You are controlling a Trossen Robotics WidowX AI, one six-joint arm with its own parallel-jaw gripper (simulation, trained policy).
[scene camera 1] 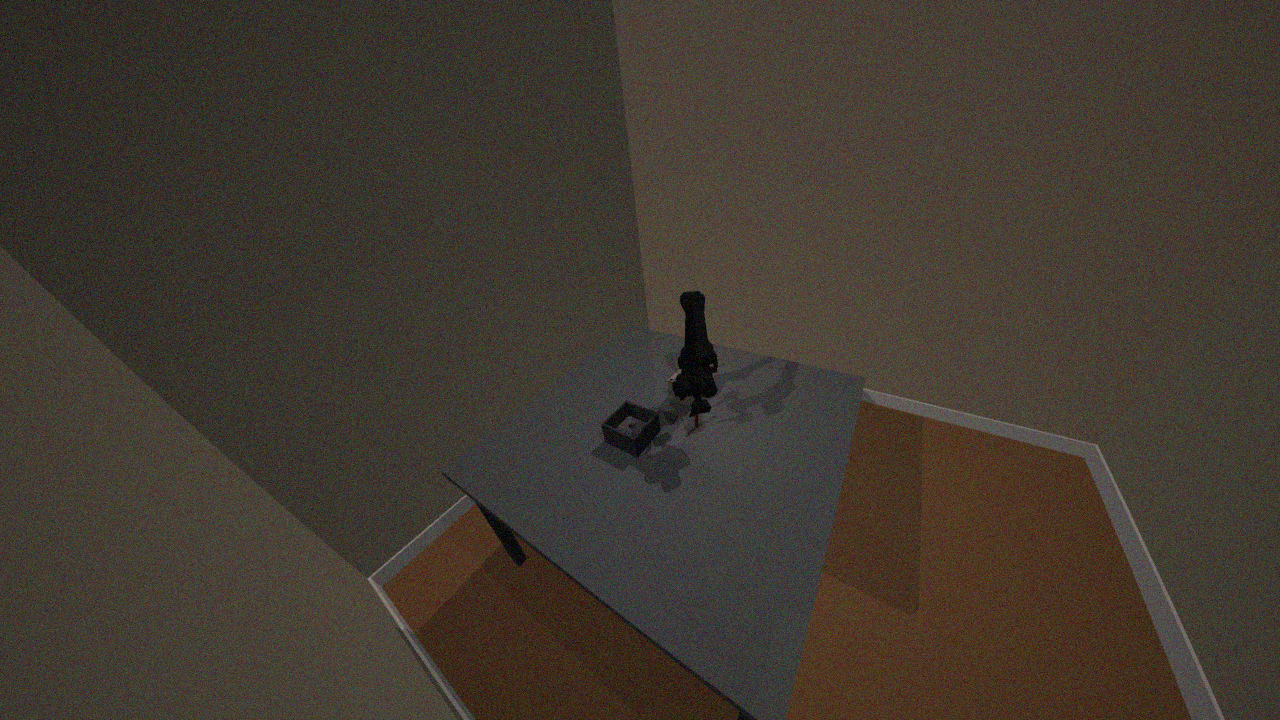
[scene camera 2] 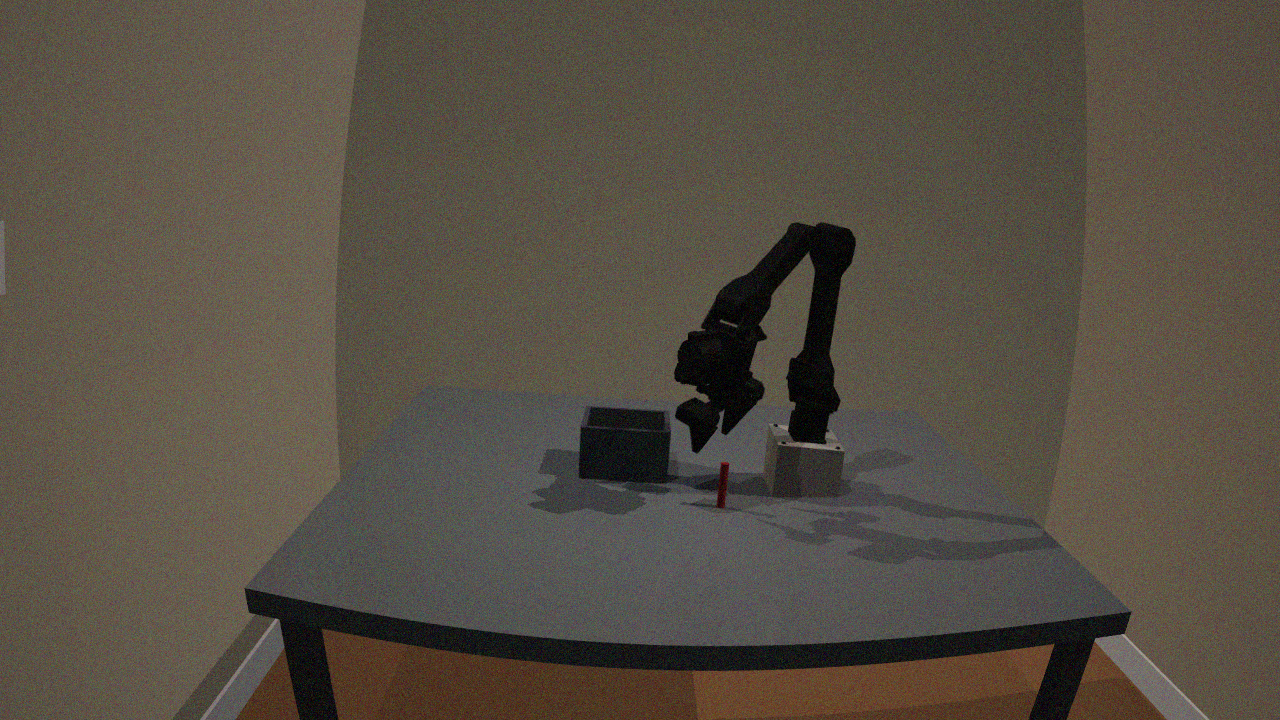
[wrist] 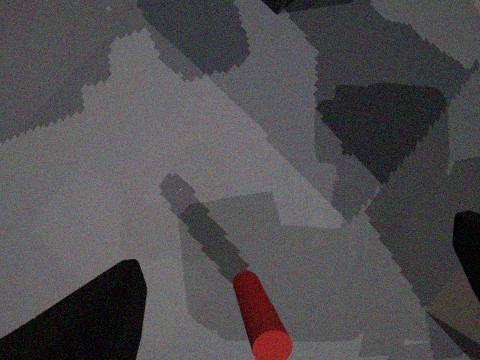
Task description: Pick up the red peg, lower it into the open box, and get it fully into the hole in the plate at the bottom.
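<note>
My gripper [scene camera 2: 710, 442] and a dark box [scene camera 2: 616, 444] are visible. The box [scene camera 1: 634, 446] appears again, as does my gripper [scene camera 1: 686, 408]. The wrist view shows my gripper [wrist: 302, 255].
</note>
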